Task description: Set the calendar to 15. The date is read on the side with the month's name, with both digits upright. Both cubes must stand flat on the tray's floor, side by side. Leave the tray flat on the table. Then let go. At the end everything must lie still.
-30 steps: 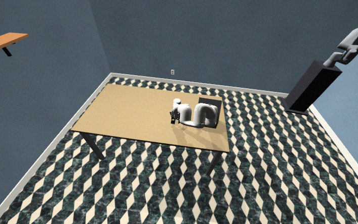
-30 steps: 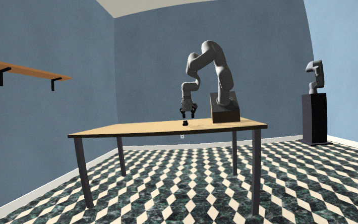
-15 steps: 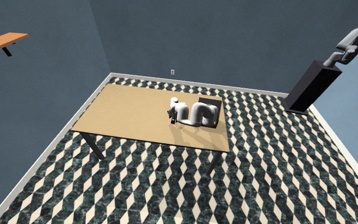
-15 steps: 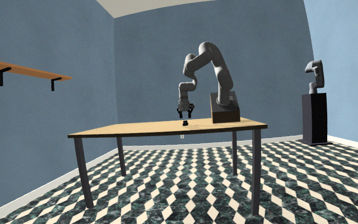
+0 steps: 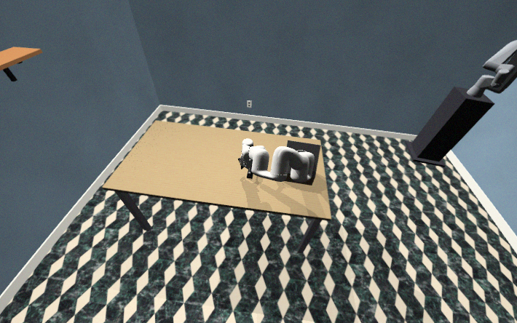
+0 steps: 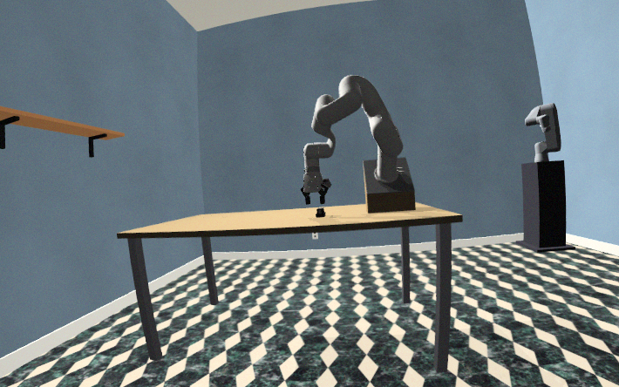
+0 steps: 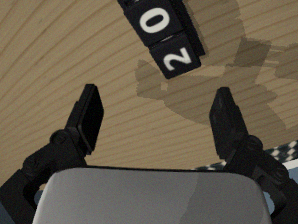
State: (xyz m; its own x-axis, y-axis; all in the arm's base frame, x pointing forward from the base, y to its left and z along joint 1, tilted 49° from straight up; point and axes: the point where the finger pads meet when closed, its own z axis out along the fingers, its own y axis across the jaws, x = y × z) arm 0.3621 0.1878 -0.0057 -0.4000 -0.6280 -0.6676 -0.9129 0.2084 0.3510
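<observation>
My gripper is now 2 cm past the black cube, 1 cm to the left of it and 5 cm above it. Also, from my hand: black digit cube: 2 cm behind, 5 cm to the right, 5 cm below.
</observation>
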